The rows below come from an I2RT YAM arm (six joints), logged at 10 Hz.
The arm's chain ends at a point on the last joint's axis. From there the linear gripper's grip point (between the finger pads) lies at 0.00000 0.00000 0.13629 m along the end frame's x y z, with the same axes.
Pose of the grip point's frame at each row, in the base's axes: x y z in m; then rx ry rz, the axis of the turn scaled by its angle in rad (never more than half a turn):
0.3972, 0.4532, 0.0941, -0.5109, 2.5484, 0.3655
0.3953, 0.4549, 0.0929, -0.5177, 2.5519, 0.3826
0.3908, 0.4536, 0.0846, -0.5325, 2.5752, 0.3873
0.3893, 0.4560, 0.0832, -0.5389, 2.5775, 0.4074
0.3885, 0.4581, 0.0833, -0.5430, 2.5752, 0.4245
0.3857, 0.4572, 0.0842, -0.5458, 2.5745, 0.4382
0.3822, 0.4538, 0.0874, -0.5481, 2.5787, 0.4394
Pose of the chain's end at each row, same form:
0.3387, 0.4056, 0.2076, -0.5109, 2.5484, 0.3655
0.3381, 0.4058, 0.2065, -0.5177, 2.5519, 0.3826
0.3369, 0.4046, 0.1998, -0.5325, 2.5752, 0.3873
0.3367, 0.4053, 0.1983, -0.5389, 2.5775, 0.4074
0.3366, 0.4058, 0.1979, -0.5430, 2.5752, 0.4245
0.3344, 0.4037, 0.1985, -0.5458, 2.5745, 0.4382
0.3315, 0.4003, 0.2020, -0.5481, 2.5787, 0.4394

